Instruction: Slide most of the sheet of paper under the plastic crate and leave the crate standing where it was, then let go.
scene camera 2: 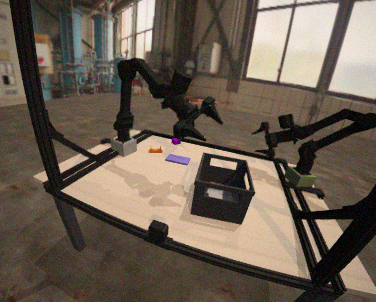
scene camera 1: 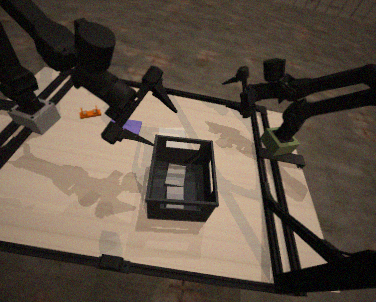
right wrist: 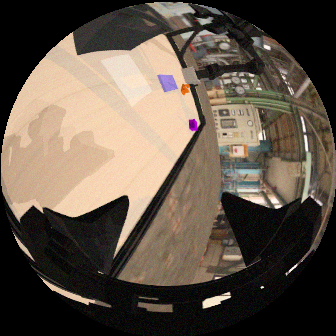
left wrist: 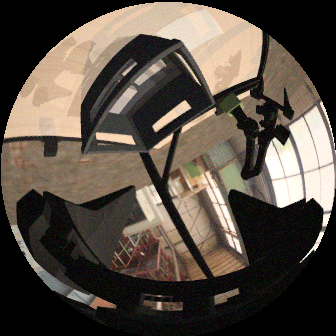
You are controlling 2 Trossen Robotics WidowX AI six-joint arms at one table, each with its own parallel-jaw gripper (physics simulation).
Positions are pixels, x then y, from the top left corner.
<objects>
black plastic crate: scene camera 2; scene camera 1 199, 202; right wrist 126, 36; left wrist
same spot on black plastic crate: (scene camera 2: 233, 207) = (left wrist: 126, 128)
</objects>
